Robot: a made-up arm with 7 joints. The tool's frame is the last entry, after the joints.
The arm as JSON. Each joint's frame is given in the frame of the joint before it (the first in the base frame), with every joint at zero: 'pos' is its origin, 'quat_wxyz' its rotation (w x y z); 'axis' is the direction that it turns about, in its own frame. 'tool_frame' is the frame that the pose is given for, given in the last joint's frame.
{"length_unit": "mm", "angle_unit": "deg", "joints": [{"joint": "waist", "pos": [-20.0, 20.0, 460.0], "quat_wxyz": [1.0, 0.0, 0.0, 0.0], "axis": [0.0, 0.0, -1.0]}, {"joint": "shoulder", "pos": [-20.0, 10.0, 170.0], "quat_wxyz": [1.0, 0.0, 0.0, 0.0], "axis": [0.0, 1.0, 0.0]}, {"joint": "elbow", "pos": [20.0, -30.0, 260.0], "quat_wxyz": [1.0, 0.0, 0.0, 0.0], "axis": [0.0, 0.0, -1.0]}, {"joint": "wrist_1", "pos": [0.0, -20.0, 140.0], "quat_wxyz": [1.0, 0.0, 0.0, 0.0], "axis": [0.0, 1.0, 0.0]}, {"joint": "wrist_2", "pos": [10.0, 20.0, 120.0], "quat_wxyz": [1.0, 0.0, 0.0, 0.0], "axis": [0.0, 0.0, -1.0]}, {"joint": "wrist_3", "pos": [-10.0, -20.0, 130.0], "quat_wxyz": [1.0, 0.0, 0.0, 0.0], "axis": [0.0, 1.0, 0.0]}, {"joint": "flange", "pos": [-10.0, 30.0, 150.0], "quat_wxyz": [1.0, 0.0, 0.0, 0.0], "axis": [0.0, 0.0, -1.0]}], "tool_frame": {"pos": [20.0, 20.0, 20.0], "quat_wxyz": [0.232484, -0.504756, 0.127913, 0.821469]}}
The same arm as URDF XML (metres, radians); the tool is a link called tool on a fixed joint. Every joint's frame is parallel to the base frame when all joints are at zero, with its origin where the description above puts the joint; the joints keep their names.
<robot name="arm">
<joint name="waist" type="continuous"><parent link="base_link"/><child link="link1"/><origin xyz="-0.0200 0.0200 0.4600" rpy="0.0000 0.0000 0.0000"/><axis xyz="0 0 -1"/></joint>
<joint name="shoulder" type="continuous"><parent link="link1"/><child link="link2"/><origin xyz="-0.0200 0.0100 0.1700" rpy="0.0000 0.0000 0.0000"/><axis xyz="0 1 0"/></joint>
<joint name="elbow" type="continuous"><parent link="link2"/><child link="link3"/><origin xyz="0.0200 -0.0300 0.2600" rpy="0.0000 0.0000 0.0000"/><axis xyz="0 0 -1"/></joint>
<joint name="wrist_1" type="continuous"><parent link="link3"/><child link="link4"/><origin xyz="0.0000 -0.0200 0.1400" rpy="0.0000 0.0000 0.0000"/><axis xyz="0 1 0"/></joint>
<joint name="wrist_2" type="continuous"><parent link="link4"/><child link="link5"/><origin xyz="0.0100 0.0200 0.1200" rpy="0.0000 0.0000 0.0000"/><axis xyz="0 0 -1"/></joint>
<joint name="wrist_3" type="continuous"><parent link="link5"/><child link="link6"/><origin xyz="-0.0100 -0.0200 0.1300" rpy="0.0000 0.0000 0.0000"/><axis xyz="0 1 0"/></joint>
<joint name="flange" type="continuous"><parent link="link6"/><child link="link7"/><origin xyz="-0.0100 0.0300 0.1500" rpy="0.0000 0.0000 0.0000"/><axis xyz="0 0 -1"/></joint>
<joint name="tool_fixed" type="fixed"><parent link="link7"/><child link="tool"/><origin xyz="0.0200 0.0200 0.0200" rpy="-0.0536 1.0946 2.5573"/></joint>
<link name="base_link"/>
<link name="link1"/>
<link name="link2"/>
<link name="link3"/>
<link name="link4"/>
<link name="link5"/>
<link name="link6"/>
<link name="link7"/>
<link name="tool"/>
</robot>

